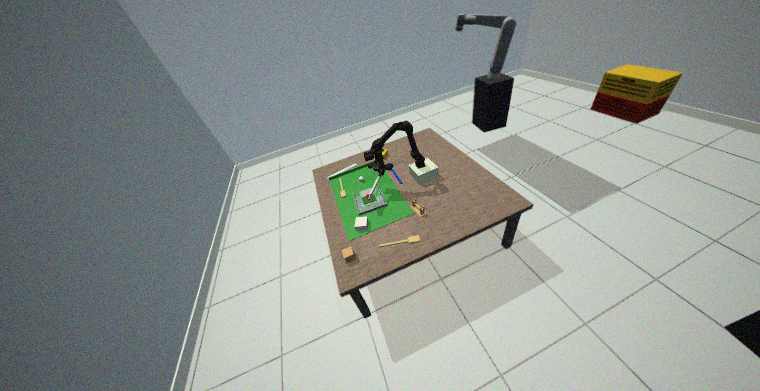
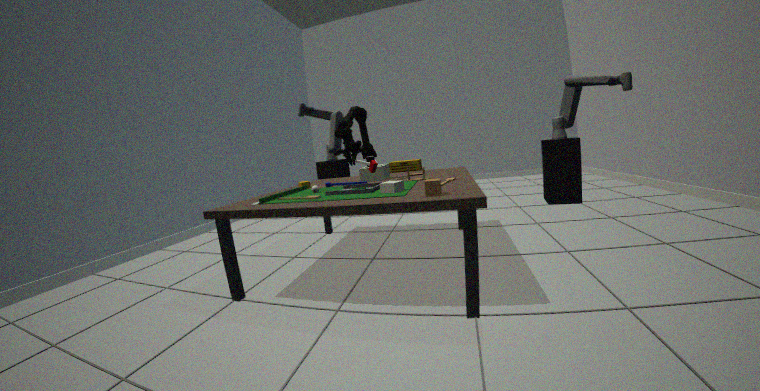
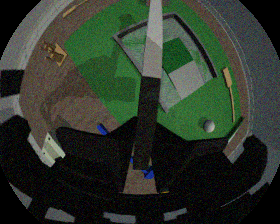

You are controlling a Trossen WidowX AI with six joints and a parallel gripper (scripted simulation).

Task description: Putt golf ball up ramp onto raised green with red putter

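Right now my gripper tip is 11 cm past the blue putter, 15 cm to the left of it and 11 cm above it. Also, from my gripper tip: red putter (6 cm ahead, 10 cm to the left, 1 cm above); white golf ball (17 cm ahead, 16 cm to the right, 10 cm below); white block (23 cm ahead, 32 cm to the left, 10 cm below).
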